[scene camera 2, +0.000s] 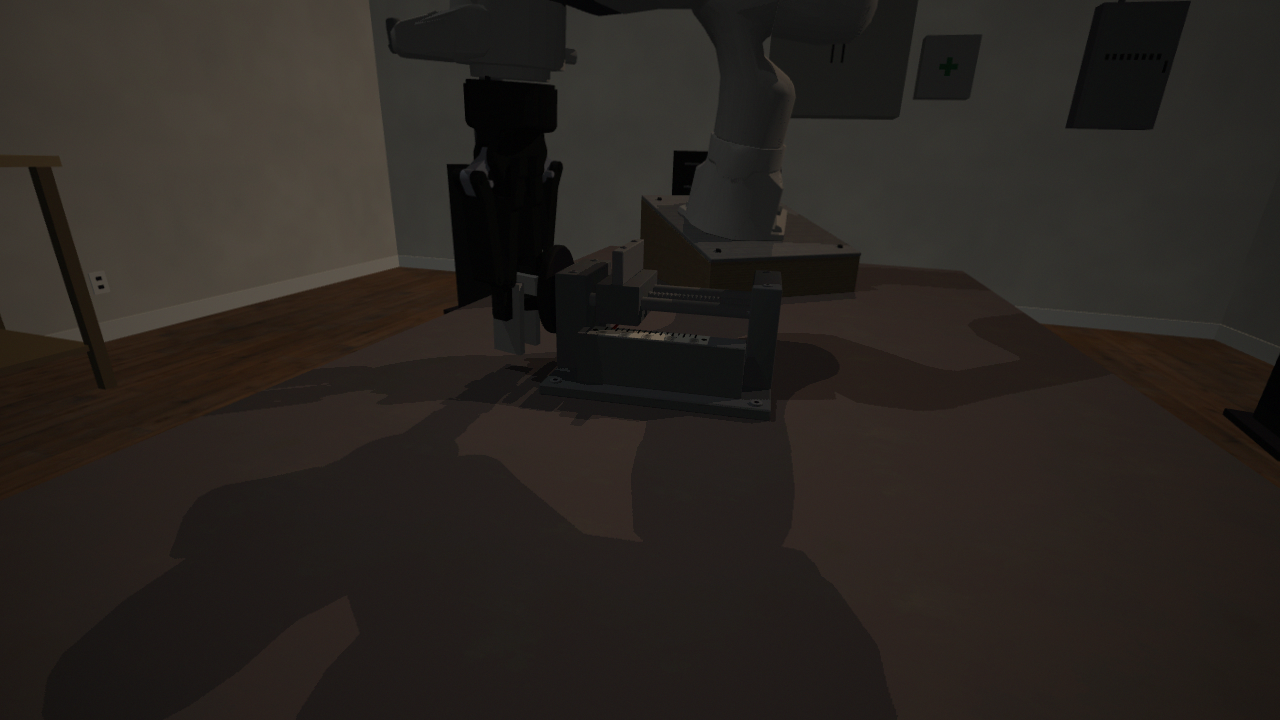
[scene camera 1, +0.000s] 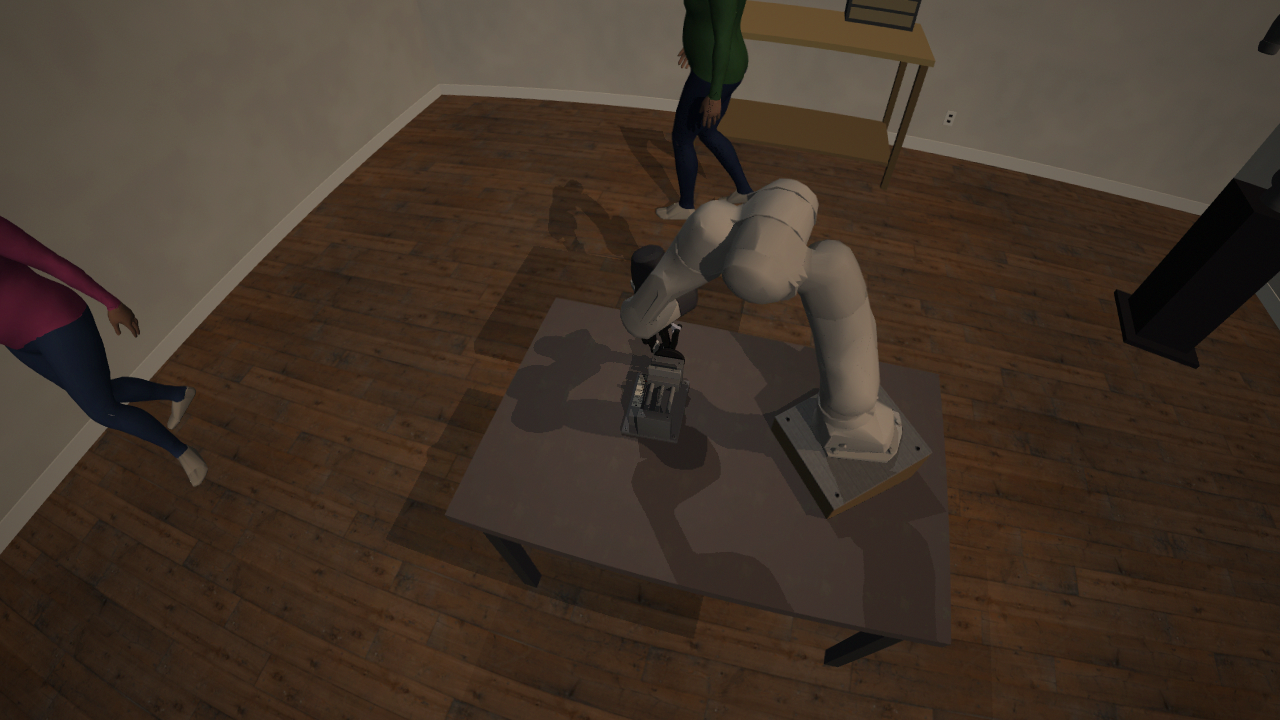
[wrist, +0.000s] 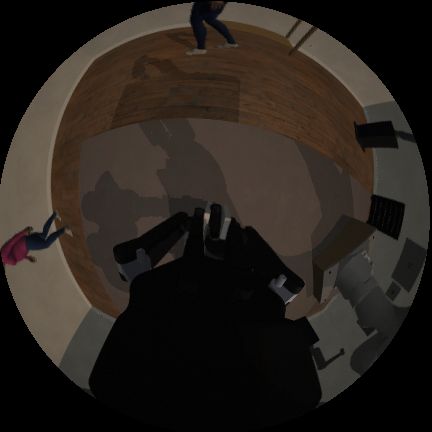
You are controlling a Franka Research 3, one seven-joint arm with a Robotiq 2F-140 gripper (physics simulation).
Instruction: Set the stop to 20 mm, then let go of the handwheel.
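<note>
The grey stop device [scene camera 1: 656, 423] [scene camera 2: 666, 362] stands on the table. In scene camera 2, its stop block [scene camera 2: 623, 302] sits on the screw and rods near the left end plate, above the left part of the ruled scale [scene camera 2: 666, 335]. The numbers are too small to read. The black handwheel [scene camera 1: 669, 356] [scene camera 2: 556, 288] is upright outside that end plate. My gripper [scene camera 1: 662, 340] [scene camera 2: 519, 317] [wrist: 215, 210] points down beside the wheel's outer face and is shut on the handwheel at its handle, which the fingers largely hide. The device is hidden behind the gripper in the wrist view.
The arm's base plate [scene camera 1: 805, 447] [scene camera 2: 787, 273] is on the table [scene camera 1: 554, 483] [scene camera 2: 939, 537]. A person in green [scene camera 1: 713, 44] stands beyond the table, near a wooden bench [scene camera 1: 832, 34]. A person in pink [scene camera 1: 35, 300] is at the left.
</note>
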